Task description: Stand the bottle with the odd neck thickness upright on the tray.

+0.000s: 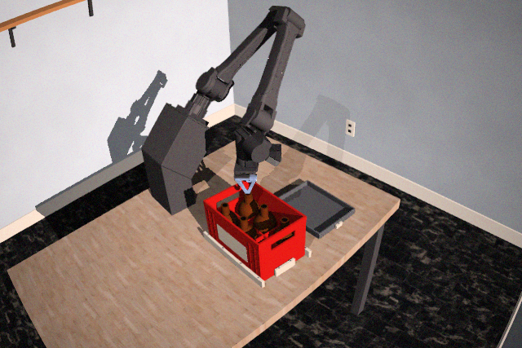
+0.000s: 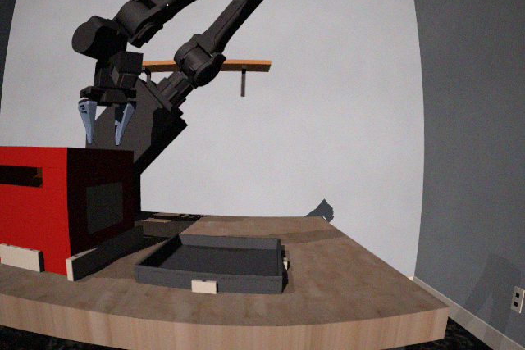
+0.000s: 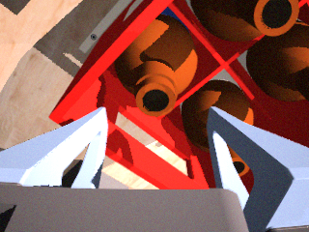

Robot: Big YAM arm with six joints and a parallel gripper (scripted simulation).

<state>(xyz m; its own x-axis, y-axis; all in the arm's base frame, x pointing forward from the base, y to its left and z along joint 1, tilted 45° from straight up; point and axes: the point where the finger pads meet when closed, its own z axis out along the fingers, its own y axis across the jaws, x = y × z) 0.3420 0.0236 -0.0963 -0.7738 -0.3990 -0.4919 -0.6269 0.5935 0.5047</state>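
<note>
Right now the red crate is 110 mm below my hand, 80 mm ahead of it and 60 mm to the right of it. From my hand the other things lie so: dark grey tray (220 mm to the left, 180 mm below, 100 mm ahead).
</note>
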